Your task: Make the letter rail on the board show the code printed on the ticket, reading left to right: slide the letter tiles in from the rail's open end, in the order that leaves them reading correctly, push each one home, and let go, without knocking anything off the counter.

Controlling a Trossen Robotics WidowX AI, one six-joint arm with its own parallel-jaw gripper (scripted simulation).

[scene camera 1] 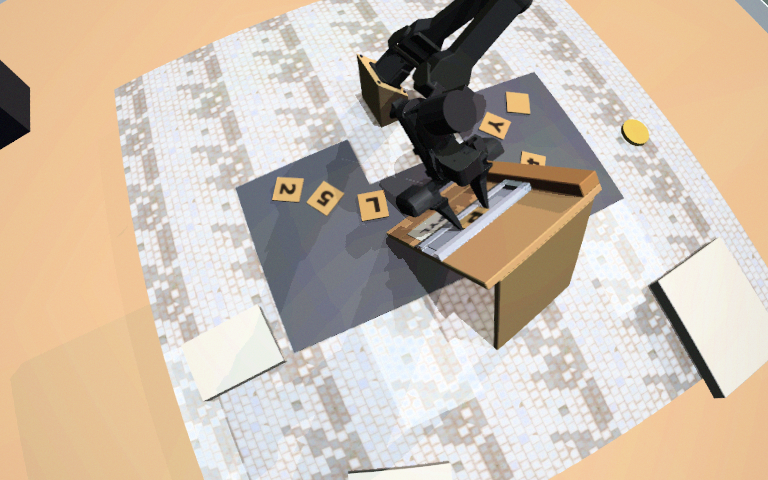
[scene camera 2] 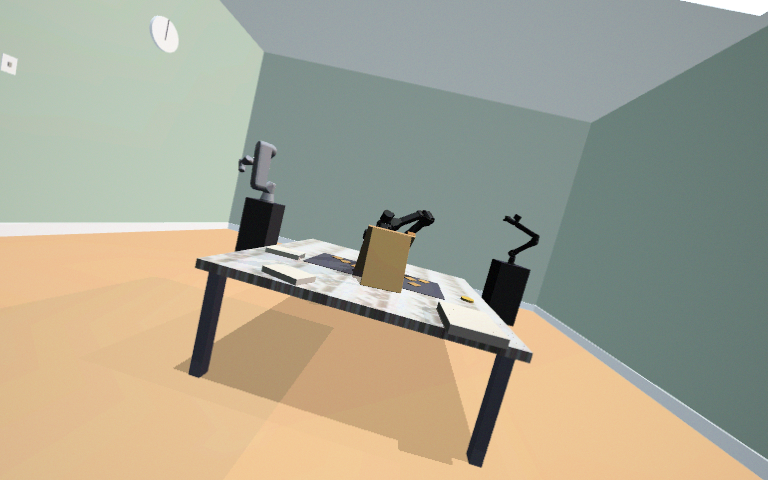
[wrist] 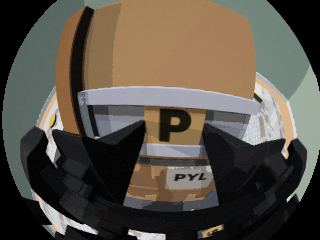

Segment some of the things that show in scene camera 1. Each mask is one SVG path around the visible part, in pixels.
The gripper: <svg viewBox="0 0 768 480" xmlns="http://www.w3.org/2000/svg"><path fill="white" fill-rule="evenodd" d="M412 145L415 155L419 156L426 168L426 175L431 177L432 180L423 186L413 184L396 196L396 205L401 213L418 217L428 209L435 210L456 228L462 230L463 227L448 204L448 197L441 196L438 191L451 181L461 187L469 184L483 208L489 209L486 179L493 164L488 163L487 160L494 161L505 152L498 139L494 137L481 138L481 136L474 134L471 138L459 144L452 133L436 136L424 143Z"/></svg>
An L tile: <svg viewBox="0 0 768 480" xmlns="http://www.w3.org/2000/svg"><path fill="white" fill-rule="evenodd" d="M384 190L357 194L362 222L389 217Z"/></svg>
